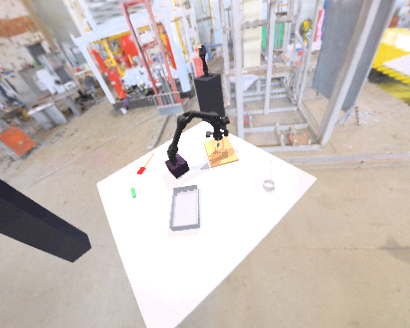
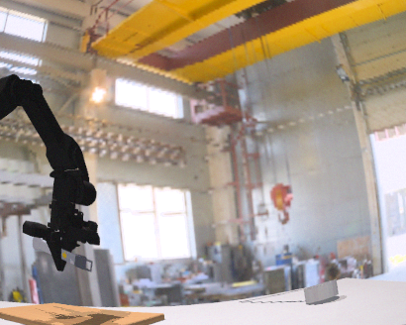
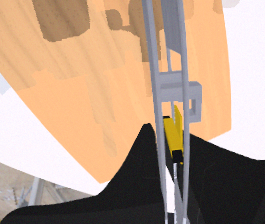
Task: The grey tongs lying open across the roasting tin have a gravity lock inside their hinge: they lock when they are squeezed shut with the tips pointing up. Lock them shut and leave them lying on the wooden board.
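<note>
Now: the yellow piece 40 mm above my gripper tip, 20 mm to the right of it and 20 mm ahead of it. The rest, counted from my gripper tip: grey roasting tin: 580 mm to the right, 230 mm ahead, 90 mm below; wooden board: 110 mm below, 10 mm ahead.
</note>
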